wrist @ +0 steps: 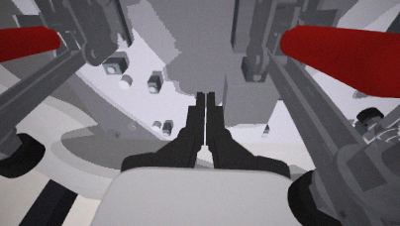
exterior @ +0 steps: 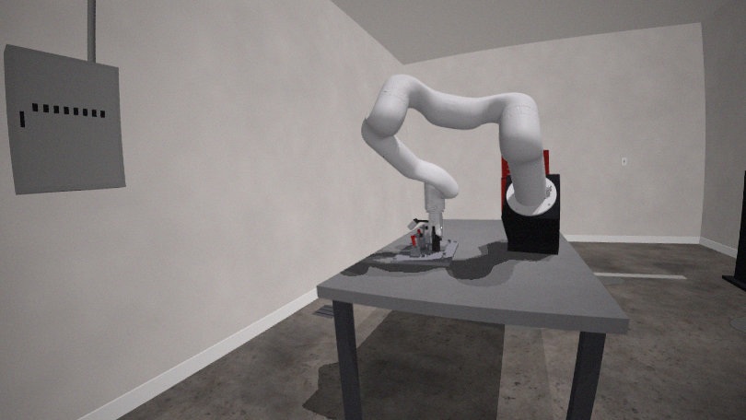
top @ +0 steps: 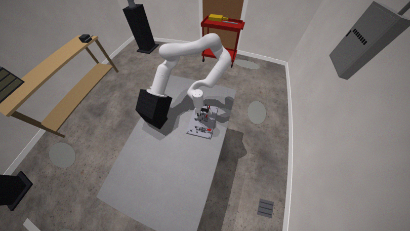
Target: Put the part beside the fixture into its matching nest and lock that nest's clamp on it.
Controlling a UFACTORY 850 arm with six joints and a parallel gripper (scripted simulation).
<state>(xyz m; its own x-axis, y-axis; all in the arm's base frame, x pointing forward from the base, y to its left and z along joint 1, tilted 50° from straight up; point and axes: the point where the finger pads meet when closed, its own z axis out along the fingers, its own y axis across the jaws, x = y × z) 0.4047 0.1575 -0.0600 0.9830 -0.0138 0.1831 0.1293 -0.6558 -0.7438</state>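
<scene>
Right now the grey block part is 40 mm to the right of my hand and 10 mm below it. The rest, counted from my hand: grey fixture plate 50 mm ahead, 30 mm to the right, 30 mm below.
</scene>
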